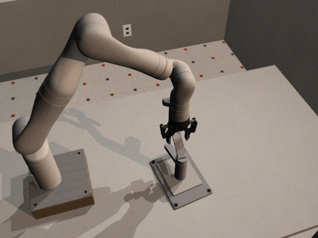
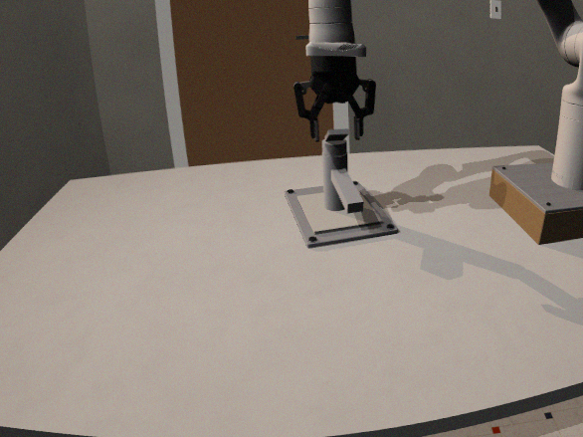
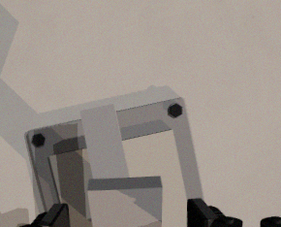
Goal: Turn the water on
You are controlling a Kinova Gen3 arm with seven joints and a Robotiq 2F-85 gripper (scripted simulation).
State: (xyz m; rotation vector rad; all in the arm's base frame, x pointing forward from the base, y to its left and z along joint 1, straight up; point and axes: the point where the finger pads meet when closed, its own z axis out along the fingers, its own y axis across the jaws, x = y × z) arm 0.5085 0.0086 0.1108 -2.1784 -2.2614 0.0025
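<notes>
My hand is 2 cm to the left of the flat lever and 1 cm above it. From my hand the other things lie so: grey tap (7 cm below, 4 cm to the right); plate frame (17 cm below, 6 cm to the right).
</notes>
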